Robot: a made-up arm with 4 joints.
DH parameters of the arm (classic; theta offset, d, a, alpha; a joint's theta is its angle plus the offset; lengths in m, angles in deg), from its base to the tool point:
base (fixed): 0 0.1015 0 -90
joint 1: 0 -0.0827 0.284 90
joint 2: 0 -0.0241 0.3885 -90
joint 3: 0 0.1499 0.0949 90
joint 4: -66.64 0 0.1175 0
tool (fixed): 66.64 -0.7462 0 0
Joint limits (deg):
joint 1: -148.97..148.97
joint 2: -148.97..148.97
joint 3: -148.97..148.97
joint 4: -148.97..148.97
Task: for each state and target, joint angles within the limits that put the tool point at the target. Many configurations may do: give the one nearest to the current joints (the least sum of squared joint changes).
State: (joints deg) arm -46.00 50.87 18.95 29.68
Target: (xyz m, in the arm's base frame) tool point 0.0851 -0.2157 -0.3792
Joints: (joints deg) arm -0.67 52.12 67.76 30.02
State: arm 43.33 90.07 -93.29 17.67
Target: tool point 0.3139 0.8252 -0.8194
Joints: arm 57.31 51.42 -62.24 8.20
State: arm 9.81 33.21 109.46 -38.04
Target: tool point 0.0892 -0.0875 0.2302
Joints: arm 56.71 7.29 107.44 -42.23
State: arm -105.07 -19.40 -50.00 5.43
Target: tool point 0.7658 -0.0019 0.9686
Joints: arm -89.23 3.78 -5.32 -0.66
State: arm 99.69 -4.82 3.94 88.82
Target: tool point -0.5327 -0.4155 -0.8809
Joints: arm 74.86 -48.95 0.13 80.22
